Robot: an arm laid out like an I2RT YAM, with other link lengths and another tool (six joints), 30 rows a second.
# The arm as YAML. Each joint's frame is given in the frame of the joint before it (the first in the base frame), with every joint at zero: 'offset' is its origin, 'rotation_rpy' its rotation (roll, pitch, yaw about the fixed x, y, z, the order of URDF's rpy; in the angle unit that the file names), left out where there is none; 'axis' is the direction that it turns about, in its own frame. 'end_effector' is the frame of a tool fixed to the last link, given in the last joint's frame.
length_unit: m
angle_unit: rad
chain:
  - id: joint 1
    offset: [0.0, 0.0, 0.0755]
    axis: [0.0, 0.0, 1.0]
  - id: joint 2
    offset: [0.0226, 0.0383, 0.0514]
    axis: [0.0, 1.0, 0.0]
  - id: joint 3
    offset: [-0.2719, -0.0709, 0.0]
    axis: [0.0, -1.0, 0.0]
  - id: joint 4
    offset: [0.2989, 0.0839, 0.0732]
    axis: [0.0, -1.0, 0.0]
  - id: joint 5
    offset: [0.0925, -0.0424, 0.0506]
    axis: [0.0, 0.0, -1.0]
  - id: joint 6
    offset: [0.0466, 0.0, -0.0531]
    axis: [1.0, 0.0, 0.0]
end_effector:
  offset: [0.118, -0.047, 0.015]
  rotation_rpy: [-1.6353, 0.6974, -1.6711]
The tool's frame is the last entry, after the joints.
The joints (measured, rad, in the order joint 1, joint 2, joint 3, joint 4, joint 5, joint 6), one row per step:
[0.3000 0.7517 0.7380 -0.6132 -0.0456 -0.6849]
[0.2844 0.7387 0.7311 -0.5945 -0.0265 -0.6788]
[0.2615 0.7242 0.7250 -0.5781 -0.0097 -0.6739]
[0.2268 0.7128 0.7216 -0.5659 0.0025 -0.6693]
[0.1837 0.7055 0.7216 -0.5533 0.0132 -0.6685]
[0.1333 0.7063 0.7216 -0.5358 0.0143 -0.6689]
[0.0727 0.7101 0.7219 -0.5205 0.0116 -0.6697]
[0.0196 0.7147 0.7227 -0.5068 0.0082 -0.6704]
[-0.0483 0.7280 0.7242 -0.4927 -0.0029 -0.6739]
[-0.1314 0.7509 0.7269 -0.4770 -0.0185 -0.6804]
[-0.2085 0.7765 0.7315 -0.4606 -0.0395 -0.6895]
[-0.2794 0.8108 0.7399 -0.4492 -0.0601 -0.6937]
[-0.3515 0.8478 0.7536 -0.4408 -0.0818 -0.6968]
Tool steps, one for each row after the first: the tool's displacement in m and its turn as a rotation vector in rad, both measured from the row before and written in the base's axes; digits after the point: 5 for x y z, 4 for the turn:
[0.00207 -0.00873 0.00510 0.0013 -0.0253 -0.0347]
[0.00179 -0.01103 0.00553 0.0016 -0.0252 -0.0396]
[0.00208 -0.01441 0.00492 0.0023 -0.0202 -0.0475]
[0.00251 -0.01687 0.00557 -0.0007 -0.0205 -0.0527]
[0.00357 -0.01768 0.00398 0.0017 -0.0166 -0.0511]
[0.00303 -0.02092 0.00258 0.0018 -0.0117 -0.0579]
[0.00187 -0.01838 0.00219 0.0015 -0.0098 -0.0498]
[0.00217 -0.02260 -0.00031 0.0022 -0.0023 -0.0565]
[0.00175 -0.02785 -0.00259 0.0021 0.0043 -0.0663]
[0.00093 -0.02535 -0.00243 0.0029 0.0039 -0.0543]
[0.00064 -0.02413 -0.00492 0.0097 0.0123 -0.0509]
[-0.00083 -0.02507 -0.00399 0.0124 0.0114 -0.0518]

